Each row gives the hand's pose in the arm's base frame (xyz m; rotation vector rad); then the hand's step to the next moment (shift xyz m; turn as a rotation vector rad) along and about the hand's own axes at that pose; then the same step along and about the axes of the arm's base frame.
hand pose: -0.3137 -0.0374 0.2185 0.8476 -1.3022 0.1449
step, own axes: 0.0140 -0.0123 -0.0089 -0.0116 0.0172 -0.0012
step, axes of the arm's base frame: 0.0179 -0.0081 0.0065 -0.0119 0.0169 -0.0023
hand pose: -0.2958 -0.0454 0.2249 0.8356 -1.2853 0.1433
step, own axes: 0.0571 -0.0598 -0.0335 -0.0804 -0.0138 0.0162
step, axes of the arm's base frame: 0.0762 -0.0413 0.0212 -0.0308 0.0081 -0.0768
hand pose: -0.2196 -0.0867 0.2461 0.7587 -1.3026 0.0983
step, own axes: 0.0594 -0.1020 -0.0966 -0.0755 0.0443 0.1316
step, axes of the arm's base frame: 0.1460 -0.0442 0.0010 -0.1526 -0.0135 -0.0390
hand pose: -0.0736 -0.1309 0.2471 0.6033 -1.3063 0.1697
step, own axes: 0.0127 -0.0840 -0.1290 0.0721 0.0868 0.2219
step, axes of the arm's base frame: 0.1509 -0.0076 -0.0323 -0.2080 -0.0552 0.1251
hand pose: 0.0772 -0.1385 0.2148 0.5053 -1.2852 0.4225
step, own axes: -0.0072 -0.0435 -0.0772 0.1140 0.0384 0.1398
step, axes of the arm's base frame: 0.0840 0.0086 -0.0277 -0.1059 -0.0468 0.1435
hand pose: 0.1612 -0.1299 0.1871 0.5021 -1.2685 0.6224
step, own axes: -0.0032 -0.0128 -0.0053 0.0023 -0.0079 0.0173
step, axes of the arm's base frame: 0.0119 -0.0064 -0.0044 -0.0066 -0.0169 0.0062
